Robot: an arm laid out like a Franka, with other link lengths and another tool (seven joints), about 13 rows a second.
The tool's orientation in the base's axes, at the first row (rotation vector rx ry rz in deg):
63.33 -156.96 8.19
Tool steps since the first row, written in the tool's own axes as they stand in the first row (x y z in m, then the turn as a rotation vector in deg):
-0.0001 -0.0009 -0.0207 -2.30 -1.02 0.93
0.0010 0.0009 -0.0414 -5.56 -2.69 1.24
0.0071 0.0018 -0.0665 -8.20 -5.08 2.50
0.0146 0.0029 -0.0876 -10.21 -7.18 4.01
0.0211 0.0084 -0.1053 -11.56 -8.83 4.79
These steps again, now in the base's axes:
0.0035 0.0027 0.0203 2.21 0.68 -1.36
0.0042 0.0065 0.0407 5.63 1.64 -2.30
0.0026 0.0069 0.0665 8.99 1.51 -4.03
-0.0006 0.0060 0.0887 11.67 1.13 -5.87
-0.0067 0.0083 0.1072 13.66 0.74 -6.88

